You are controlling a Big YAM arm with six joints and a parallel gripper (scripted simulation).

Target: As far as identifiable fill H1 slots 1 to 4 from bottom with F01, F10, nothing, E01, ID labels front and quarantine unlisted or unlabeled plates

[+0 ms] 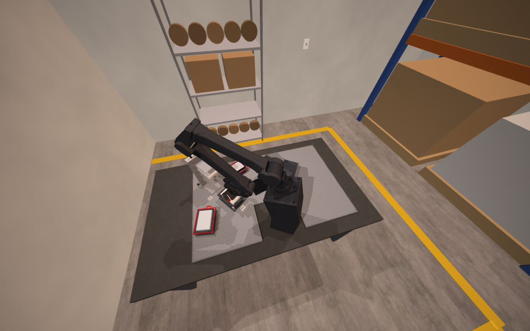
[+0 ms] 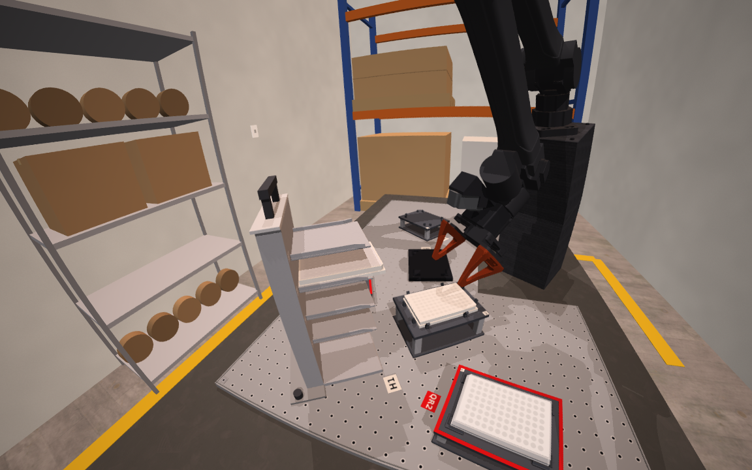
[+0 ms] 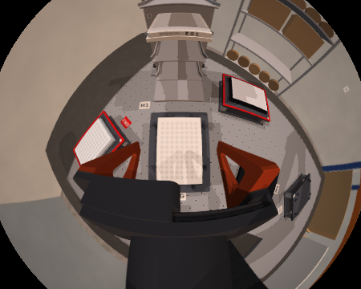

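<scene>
My gripper is now 100 mm above the dark regrip nest, 10 mm to the right of it and 10 mm short of it. Round my hand: H1 deck label: 160 mm to the left, 150 mm below, 60 mm ahead; quarantine nest QR2: 200 mm to the left, 120 mm below, 110 mm behind; plate hotel H1: 230 mm ahead, 160 mm to the left.
</scene>
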